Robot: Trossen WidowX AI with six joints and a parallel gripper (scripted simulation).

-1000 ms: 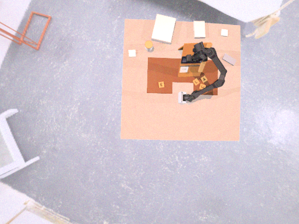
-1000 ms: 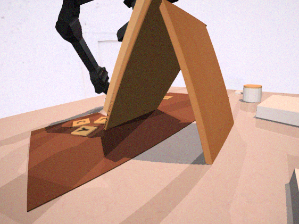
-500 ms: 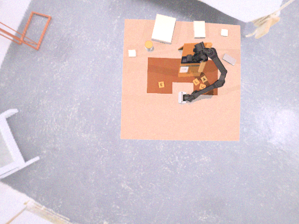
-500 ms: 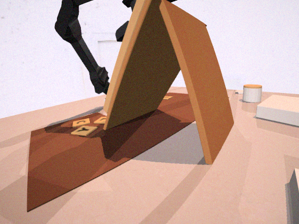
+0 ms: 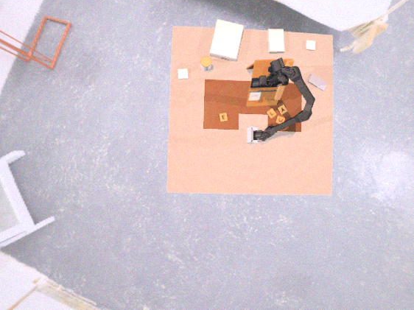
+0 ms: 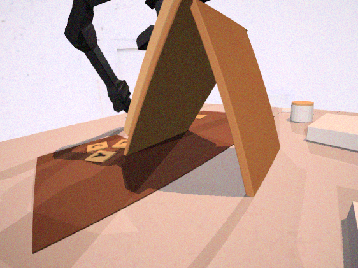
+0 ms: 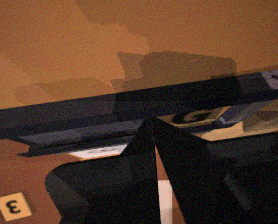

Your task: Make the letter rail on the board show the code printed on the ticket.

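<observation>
Now: gripper tip 9 cm above the white ticket, 7 cm to the right of it and 6 cm past it. The rest, counted from my gripper tip: large white box (39 cm ahead, 27 cm to the left, 15 cm below); brown mat (17 cm below, 15 cm behind, 5 cm to the left); capped canister (43 cm to the left, 19 cm ahead, 14 cm below).
</observation>
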